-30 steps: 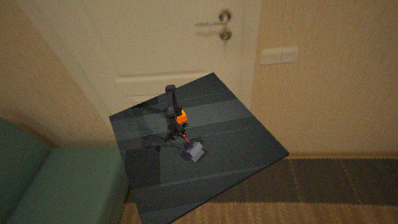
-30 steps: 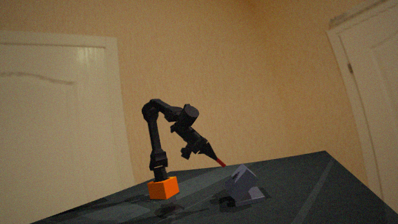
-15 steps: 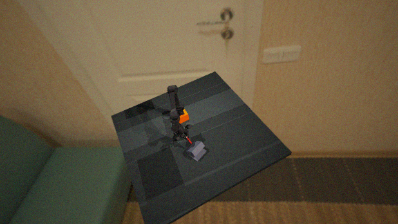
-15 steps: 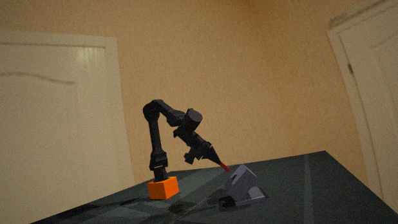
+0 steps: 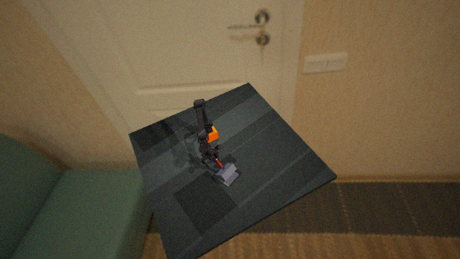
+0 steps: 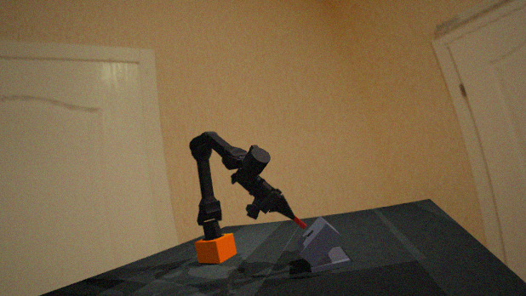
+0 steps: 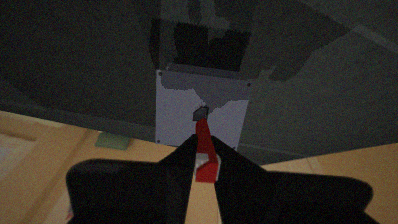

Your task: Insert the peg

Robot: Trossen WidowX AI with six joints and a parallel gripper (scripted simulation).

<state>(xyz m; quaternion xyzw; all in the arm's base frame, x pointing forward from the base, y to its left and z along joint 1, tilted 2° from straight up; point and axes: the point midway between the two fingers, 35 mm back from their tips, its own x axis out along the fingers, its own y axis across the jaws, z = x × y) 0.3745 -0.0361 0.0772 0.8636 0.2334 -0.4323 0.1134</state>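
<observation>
Now: the grey sloped panel 80 mm below my gripper tip, 50 mm ahead of it and 30 mm to the left of it. From my gripper tip the other things lie so: red peg: 10 mm behind, 10 mm above.
</observation>
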